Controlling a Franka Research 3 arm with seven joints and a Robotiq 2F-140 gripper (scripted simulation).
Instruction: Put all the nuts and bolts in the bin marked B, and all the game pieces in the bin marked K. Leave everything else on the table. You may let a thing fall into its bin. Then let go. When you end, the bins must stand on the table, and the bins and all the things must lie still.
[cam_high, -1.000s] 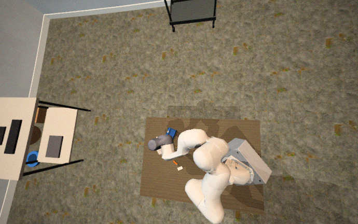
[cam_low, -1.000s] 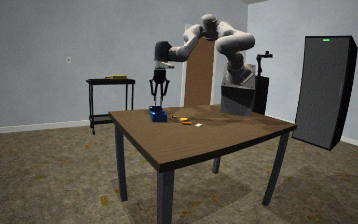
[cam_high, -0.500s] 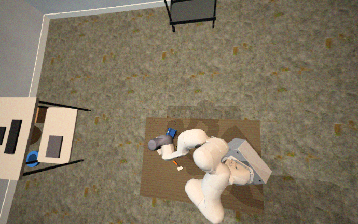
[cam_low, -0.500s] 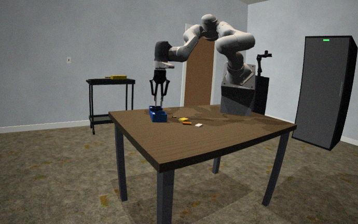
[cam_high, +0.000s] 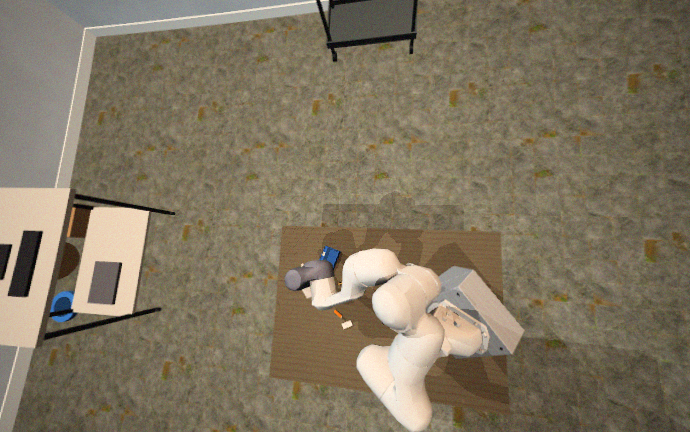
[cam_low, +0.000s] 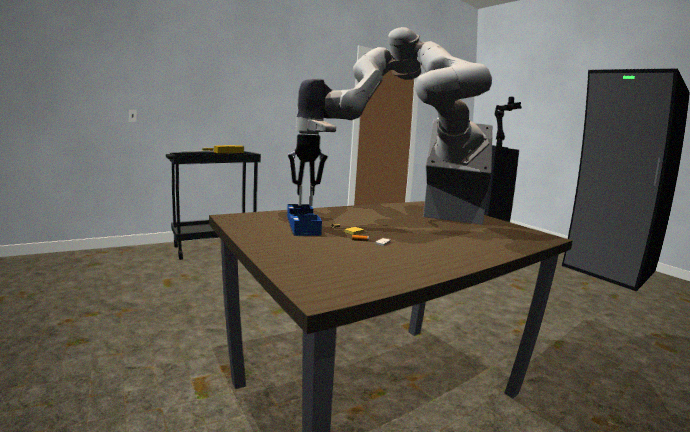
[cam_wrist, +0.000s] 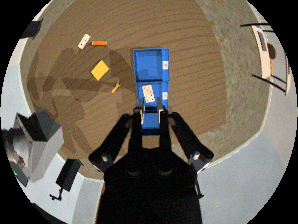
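Right now the pale beige piece is 21 cm behind my hand, 21 cm to the left of it and 10 cm below it. Also, from my hand: yellow block 15 cm behind, 9 cm to the left, 10 cm below; then orange piece 15 cm behind, 18 cm to the left, 9 cm below; then thin tan bolt 10 cm behind, 3 cm to the left, 9 cm below.
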